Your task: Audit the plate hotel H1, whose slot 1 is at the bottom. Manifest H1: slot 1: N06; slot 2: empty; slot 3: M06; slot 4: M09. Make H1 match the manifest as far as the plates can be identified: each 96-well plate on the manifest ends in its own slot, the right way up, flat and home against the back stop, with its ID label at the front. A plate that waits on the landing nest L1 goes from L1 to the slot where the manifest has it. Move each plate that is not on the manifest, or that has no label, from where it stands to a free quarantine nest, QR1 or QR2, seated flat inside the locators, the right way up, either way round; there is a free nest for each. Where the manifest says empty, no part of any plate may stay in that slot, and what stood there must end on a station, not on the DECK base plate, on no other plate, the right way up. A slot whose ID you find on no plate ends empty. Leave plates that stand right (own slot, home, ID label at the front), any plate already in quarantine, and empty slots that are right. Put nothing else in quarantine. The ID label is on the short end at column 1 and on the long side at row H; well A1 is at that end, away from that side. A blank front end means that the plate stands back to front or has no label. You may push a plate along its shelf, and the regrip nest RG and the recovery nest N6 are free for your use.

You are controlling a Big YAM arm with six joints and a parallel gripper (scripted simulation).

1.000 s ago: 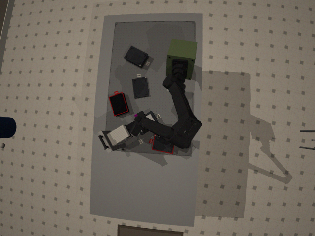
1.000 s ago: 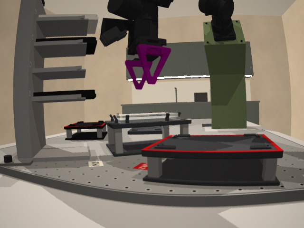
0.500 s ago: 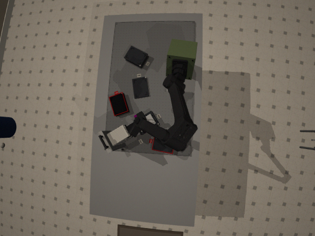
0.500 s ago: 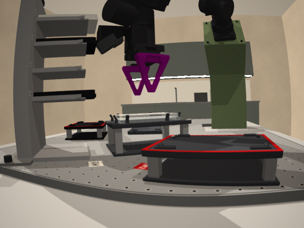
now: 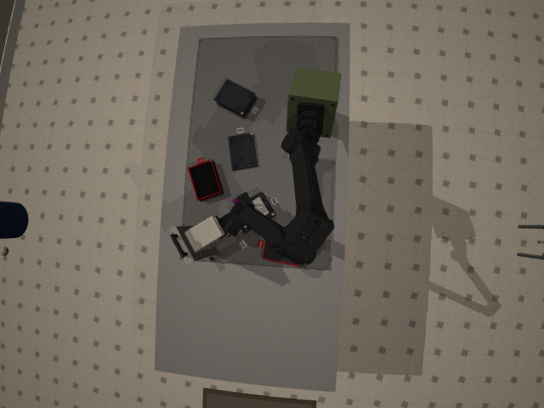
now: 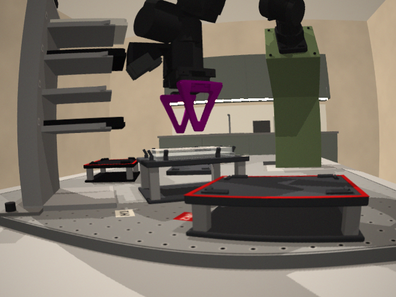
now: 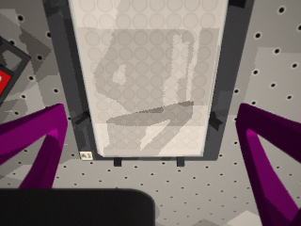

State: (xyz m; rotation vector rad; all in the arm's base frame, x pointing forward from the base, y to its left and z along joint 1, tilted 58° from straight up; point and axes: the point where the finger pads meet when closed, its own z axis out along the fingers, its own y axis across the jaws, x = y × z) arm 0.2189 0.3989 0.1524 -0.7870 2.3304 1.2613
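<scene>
Right now the clear 96-well plate is 4 cm below my hand. From my hand the other things lie so: regrip nest RG: 5 cm below; then QR2 tag: 14 cm to the left, 11 cm below, 5 cm behind; then A1 mark: 9 cm behind, 5 cm below.
</scene>
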